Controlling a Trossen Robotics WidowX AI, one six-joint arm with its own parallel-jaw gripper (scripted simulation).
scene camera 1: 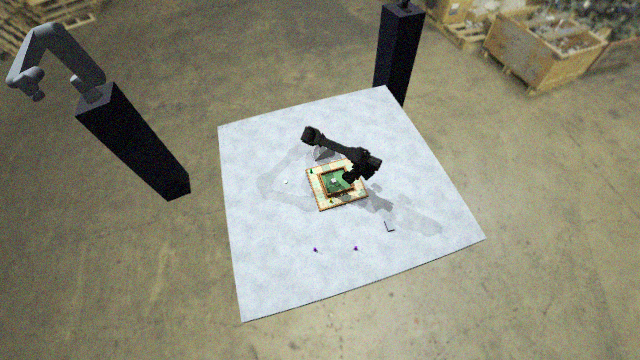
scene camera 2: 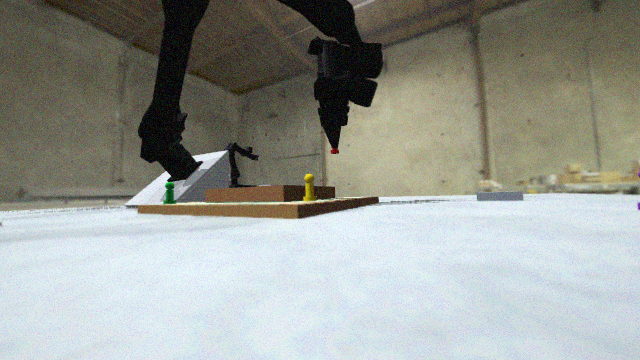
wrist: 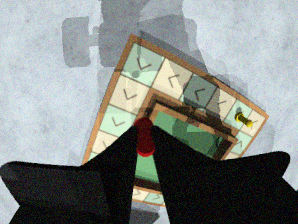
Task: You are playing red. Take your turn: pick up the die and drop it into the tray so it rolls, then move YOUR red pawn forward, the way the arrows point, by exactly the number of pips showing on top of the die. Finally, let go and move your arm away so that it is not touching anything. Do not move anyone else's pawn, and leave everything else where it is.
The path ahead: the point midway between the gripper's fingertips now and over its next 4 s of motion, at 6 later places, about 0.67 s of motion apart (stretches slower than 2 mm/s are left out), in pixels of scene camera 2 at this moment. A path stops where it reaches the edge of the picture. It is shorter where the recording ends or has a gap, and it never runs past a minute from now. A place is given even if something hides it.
My gripper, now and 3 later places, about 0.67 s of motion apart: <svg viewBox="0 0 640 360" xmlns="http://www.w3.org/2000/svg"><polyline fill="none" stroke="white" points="335,148 318,172 319,191 316,171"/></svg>
